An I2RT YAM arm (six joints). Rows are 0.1 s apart.
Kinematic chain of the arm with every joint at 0, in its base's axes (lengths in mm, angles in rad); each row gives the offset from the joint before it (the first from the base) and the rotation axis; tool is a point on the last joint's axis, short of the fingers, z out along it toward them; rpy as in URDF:
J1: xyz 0 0 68 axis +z
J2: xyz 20 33.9 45.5 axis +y
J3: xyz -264 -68.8 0 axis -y
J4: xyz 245 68.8 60 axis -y
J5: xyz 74 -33.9 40.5 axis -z
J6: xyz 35.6 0 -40.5 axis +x
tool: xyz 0 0 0 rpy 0 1.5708 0
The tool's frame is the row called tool.
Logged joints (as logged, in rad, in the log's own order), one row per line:
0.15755, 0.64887, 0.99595, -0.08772, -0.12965, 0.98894
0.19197, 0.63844, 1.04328, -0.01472, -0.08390, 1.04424
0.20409, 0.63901, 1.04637, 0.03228, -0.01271, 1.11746
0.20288, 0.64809, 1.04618, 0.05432, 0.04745, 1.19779
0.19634, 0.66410, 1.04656, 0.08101, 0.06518, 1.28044
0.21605, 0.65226, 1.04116, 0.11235, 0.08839, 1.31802
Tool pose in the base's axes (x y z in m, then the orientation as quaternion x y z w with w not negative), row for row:
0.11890, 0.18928, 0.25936, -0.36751, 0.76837, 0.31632, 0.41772
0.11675, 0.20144, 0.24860, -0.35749, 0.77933, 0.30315, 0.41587
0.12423, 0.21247, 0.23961, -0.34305, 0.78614, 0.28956, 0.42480
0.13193, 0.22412, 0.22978, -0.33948, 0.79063, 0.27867, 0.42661
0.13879, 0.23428, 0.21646, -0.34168, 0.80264, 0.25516, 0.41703
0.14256, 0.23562, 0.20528, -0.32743, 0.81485, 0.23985, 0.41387
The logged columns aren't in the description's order. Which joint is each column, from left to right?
Columns, left to right: J6, J3, J1, J5, J4, J2.
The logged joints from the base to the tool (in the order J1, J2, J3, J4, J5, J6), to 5 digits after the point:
0.99595, 0.98894, 0.64887, -0.12965, -0.08772, 0.15755
1.04328, 1.04424, 0.63844, -0.08390, -0.01472, 0.19197
1.04637, 1.11746, 0.63901, -0.01271, 0.03228, 0.20409
1.04618, 1.19779, 0.64809, 0.04745, 0.05432, 0.20288
1.04656, 1.28044, 0.66410, 0.06518, 0.08101, 0.19634
1.04116, 1.31802, 0.65226, 0.08839, 0.11235, 0.21605

